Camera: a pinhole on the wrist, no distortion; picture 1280 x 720 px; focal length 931.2 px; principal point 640.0 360.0 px. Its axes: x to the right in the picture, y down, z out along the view. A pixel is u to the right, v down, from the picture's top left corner.
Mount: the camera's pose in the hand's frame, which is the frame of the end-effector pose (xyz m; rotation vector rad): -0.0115 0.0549 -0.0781 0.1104 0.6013 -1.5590
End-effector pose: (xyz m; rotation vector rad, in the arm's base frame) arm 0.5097 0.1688 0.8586 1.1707 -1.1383 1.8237
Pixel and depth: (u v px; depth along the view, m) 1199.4 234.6 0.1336
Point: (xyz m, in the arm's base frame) 0.5775 0.1917 0.8854
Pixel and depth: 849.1 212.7 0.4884
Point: 0.8234 -0.0170 1.0474
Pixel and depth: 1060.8 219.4 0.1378
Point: 0.5690 0.1752 0.8839
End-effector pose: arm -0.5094 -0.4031 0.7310 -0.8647 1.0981 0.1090
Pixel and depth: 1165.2 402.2 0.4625
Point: -0.1252 -0.5676 0.8826
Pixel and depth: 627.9 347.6 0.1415
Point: -0.4613 -0.3866 0.7188
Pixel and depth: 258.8 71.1 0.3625
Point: -0.2813 -0.1692 0.7722
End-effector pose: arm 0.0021 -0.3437 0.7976 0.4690 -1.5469 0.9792
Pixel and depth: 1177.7 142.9 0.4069
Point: 0.1391 -0.6931 0.9068
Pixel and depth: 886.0 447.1 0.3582
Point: 0.0078 -0.5628 0.9724
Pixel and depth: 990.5 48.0 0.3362
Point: 0.0539 -0.6198 0.8402
